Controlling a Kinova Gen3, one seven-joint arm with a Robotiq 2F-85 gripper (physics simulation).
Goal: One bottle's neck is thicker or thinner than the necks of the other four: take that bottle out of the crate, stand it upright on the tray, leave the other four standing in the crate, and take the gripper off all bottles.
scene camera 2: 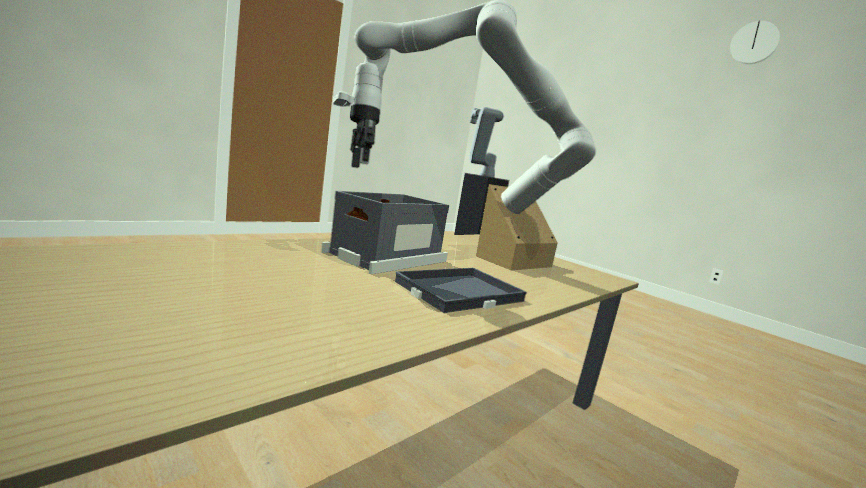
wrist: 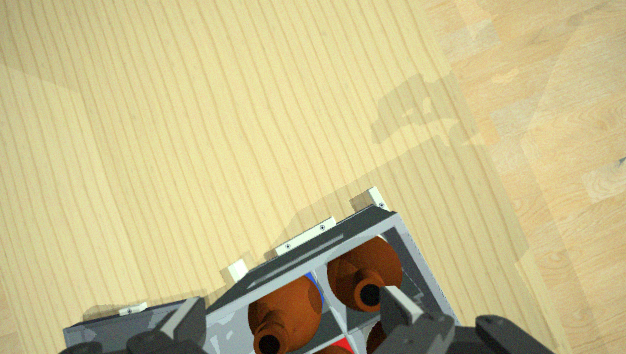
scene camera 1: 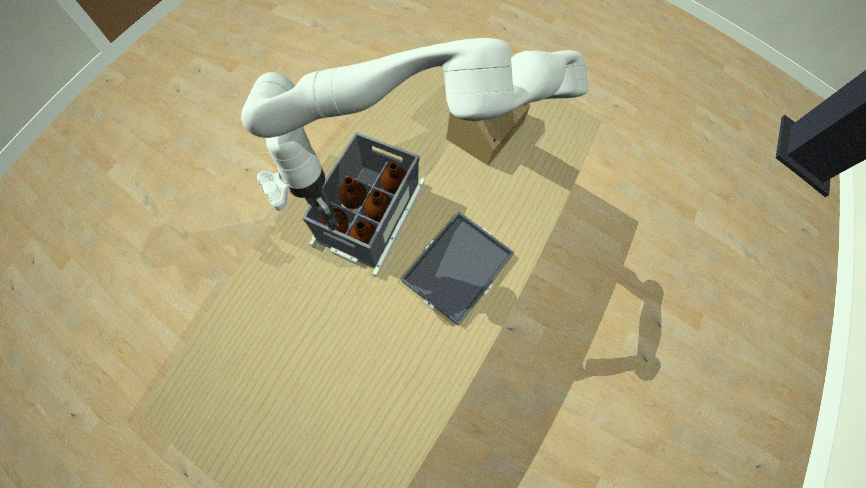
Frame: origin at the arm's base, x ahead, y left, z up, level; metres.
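Where they show: gripper, fingertip midpoint: (scene camera 2: 359, 165) (wrist: 294, 311) (scene camera 1: 323, 214); arm's base at its link origin: (scene camera 2: 511, 202).
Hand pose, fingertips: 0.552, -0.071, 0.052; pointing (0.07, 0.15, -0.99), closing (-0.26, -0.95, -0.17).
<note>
Each offset is from my fingertips to the top centre of the thing, as dx, dy, dz. Level surfaces: height alone.
Brown bottles stand in the divided grey crate @(-0.131, -0.010, -0.077) (scene camera 1: 363, 253) (scene camera 2: 357, 237) (wrist: 362, 222): one @(-0.033, -0.038, -0.089) (scene camera 1: 343, 221) (wrist: 362, 267) in the front left compartment, one @(-0.049, +0.051, -0.089) (scene camera 1: 362, 231) (wrist: 287, 312) front right, one @(-0.126, -0.051, -0.089) (scene camera 1: 351, 196) (wrist: 375, 338) middle left, one @(-0.137, +0.030, -0.089) (scene camera 1: 376, 207) (wrist: 332, 351) middle right, one @(-0.225, +0.015, -0.089) (scene camera 1: 393, 177) back right. I cannot tell which neck differs. My gripper (scene camera 1: 332, 224) (scene camera 2: 359, 164) (wrist: 294, 311) is open and empty, above the crate's front end and clear of the bottles; in scene camera 1 it partly hides the front left bottle. The dark tray (scene camera 1: 457, 269) (scene camera 2: 461, 287) (wrist: 125, 325) holds no bottle.
White stops (scene camera 1: 398, 227) (scene camera 2: 407, 263) (wrist: 305, 237) edge the crate's base, and small ones hold the tray. The crate's walls and dividers rise around the bottles. The arm's wooden base (scene camera 1: 478, 140) (scene camera 2: 515, 245) stands behind the crate and tray on the table @(dz -0.252) (scene camera 1: 290, 363) (scene camera 2: 212, 315) (wrist: 200, 125).
</note>
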